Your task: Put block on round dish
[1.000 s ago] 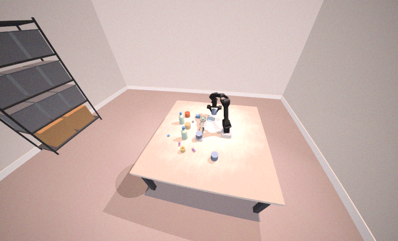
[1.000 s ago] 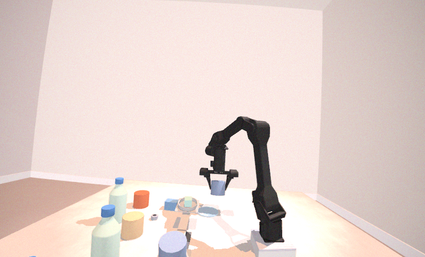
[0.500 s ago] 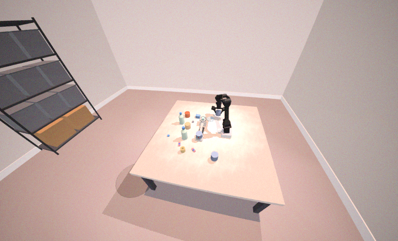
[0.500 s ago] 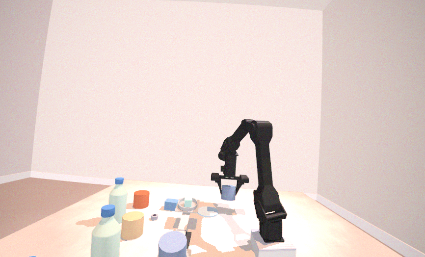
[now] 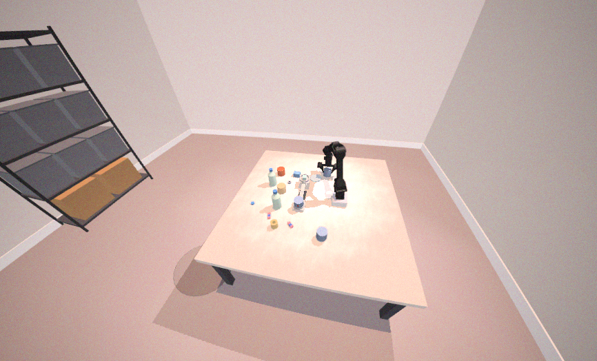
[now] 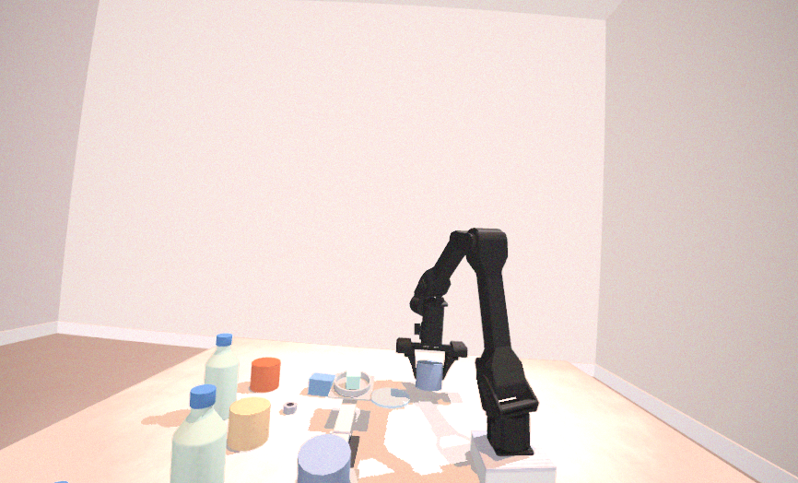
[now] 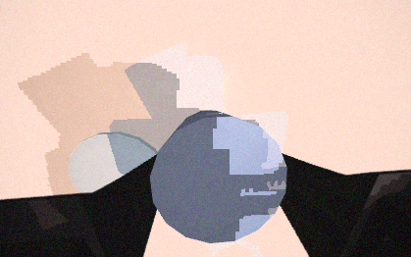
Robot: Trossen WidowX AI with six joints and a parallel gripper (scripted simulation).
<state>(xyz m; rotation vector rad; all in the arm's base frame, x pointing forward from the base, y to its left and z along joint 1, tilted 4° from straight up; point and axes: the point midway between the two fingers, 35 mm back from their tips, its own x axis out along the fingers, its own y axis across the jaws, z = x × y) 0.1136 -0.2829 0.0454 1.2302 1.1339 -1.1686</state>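
Right now my gripper tip is 18 cm short of the pale green block, 15 cm to the right of it and 5 cm below it. From my gripper tip the other things lie so: round dish: 10 cm ahead, 4 cm to the left, 4 cm below; balance: 19 cm ahead, 27 cm to the left; blue box: 28 cm ahead, 3 cm to the left, 2 cm below.
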